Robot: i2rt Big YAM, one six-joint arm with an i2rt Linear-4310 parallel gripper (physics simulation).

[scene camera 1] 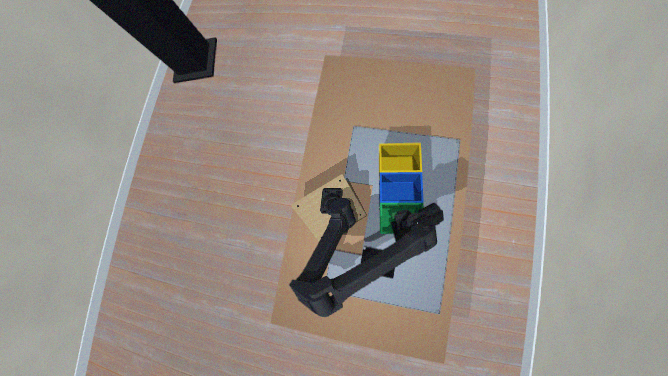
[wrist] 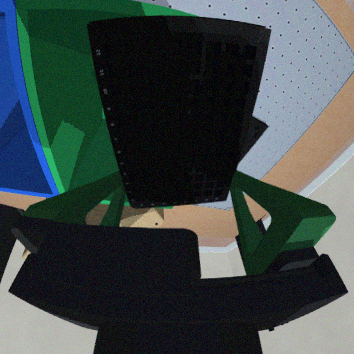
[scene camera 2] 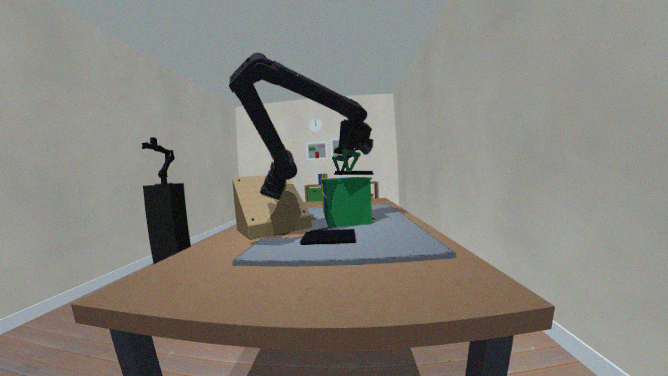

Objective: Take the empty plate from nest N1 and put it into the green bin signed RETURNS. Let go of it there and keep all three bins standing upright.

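Frame: origin at the arm's base, x ahead, y left, z up, level; metres.
Seen in the pictures: gripper, between the fingertips: (scene camera 1: 399,230) (wrist: 177,175) (scene camera 2: 344,173); arm's base, origin of its link: (scene camera 1: 330,200) (scene camera 2: 273,187).
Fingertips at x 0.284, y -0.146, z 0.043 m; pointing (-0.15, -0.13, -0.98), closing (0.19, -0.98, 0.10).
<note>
Pixels of each thing's top centre, then the offset from my fingertips to it. Level surfaces: height alone.
- black plate, centre of its top: (wrist: 181,144) (scene camera 2: 353,170) dz +0.012, dx +0.037, dy +0.006 m
- green bin, centre of its top: (wrist: 115,138) (scene camera 2: 345,178) (scene camera 1: 402,218) dz -0.021, dx +0.016, dy +0.050 m
- blue bin, centre of its top: (scene camera 1: 401,187) dz -0.021, dx +0.023, dy +0.181 m
- yellow bin, centre of its top: (scene camera 1: 400,157) dz -0.021, dx +0.031, dy +0.312 m
- black flat block, centre of its top: (scene camera 2: 329,233) (scene camera 1: 378,262) dz -0.186, dx -0.090, dy -0.145 m
- grey mat, height of its surface: dz -0.200 m
The black plate (scene camera 2: 362,173) (wrist: 177,110) is level between the green fingers of my gripper (scene camera 2: 346,170) (wrist: 177,175), which is shut on it by its two sides. In the scene camera 2 view the plate is slightly above the rim of the green bin (scene camera 1: 386,224) (scene camera 2: 349,205) (wrist: 50,65). In the wrist view it covers much of the bin's opening and reaches past its right side. The green bin stands upright at the near end of the row; no sign is readable. In the scene camera 1 view the arm hides the plate and part of the bin.
The blue bin (scene camera 1: 401,190) (wrist: 15,150) and the yellow bin (scene camera 1: 400,159) stand upright beyond the green bin. A black flat block (scene camera 2: 328,237) lies on the grey mat (scene camera 1: 425,280) (scene camera 2: 400,247). The arm's base is on a wooden wedge (scene camera 1: 310,212) (scene camera 2: 245,215) left of the bins.
</note>
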